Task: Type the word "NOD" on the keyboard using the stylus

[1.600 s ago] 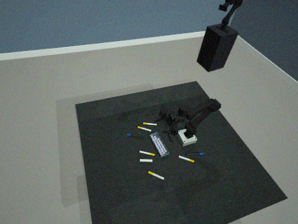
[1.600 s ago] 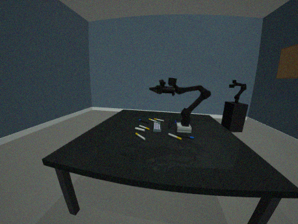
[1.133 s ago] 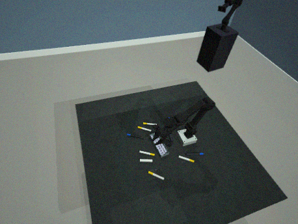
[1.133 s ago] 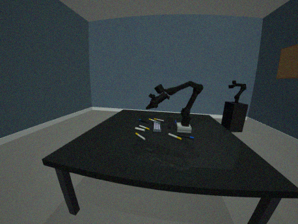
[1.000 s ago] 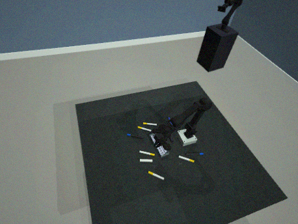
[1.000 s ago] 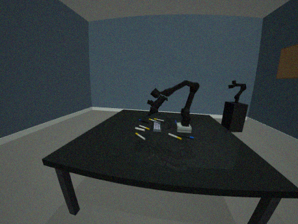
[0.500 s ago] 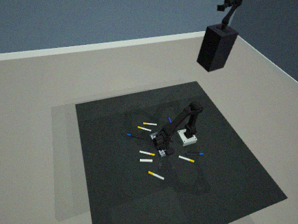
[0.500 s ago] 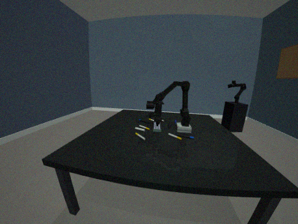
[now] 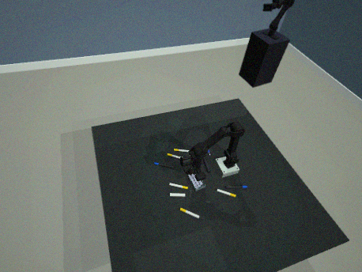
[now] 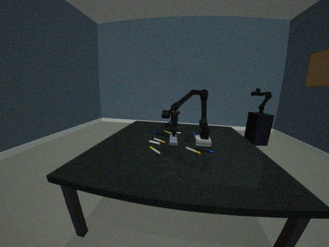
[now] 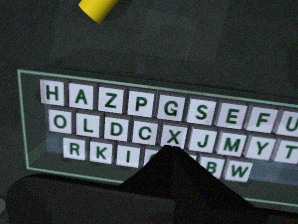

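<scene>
The blue stylus lies 21 cm behind my gripper tip, 14 cm to the right of it and 3 cm below it. The rest, counted from my gripper tip: thin white tip: 20 cm behind, 11 cm to the right, 3 cm below.
</scene>
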